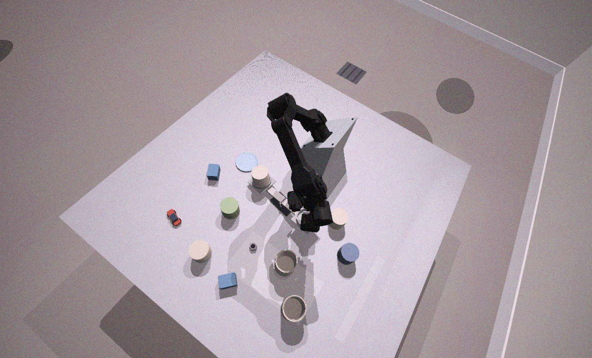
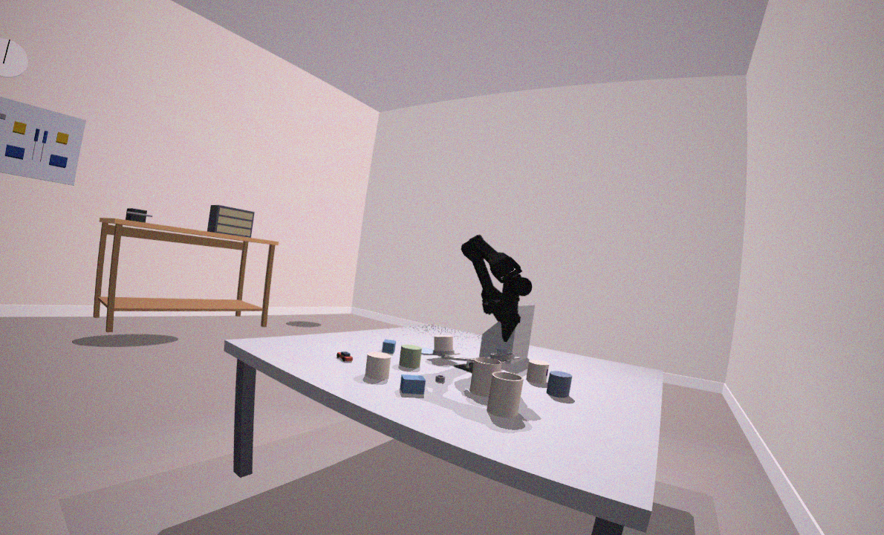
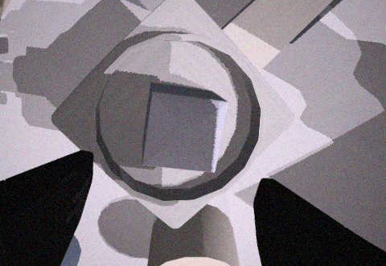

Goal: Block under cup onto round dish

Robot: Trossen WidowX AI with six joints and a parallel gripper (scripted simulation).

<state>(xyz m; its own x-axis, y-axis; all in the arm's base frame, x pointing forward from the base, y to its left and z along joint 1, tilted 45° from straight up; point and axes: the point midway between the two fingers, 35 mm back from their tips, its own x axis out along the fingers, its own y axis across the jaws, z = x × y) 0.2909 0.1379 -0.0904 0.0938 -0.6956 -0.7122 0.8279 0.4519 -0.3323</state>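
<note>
Right now the grey block is 40 mm below my gripper tip. From my gripper tip the other things lie so: blue cylinder 190 mm to the left, 90 mm below; dark piece 210 mm ahead, 120 mm below, 90 mm to the right; balance 120 mm to the right, 90 mm below, 10 mm behind.
</note>
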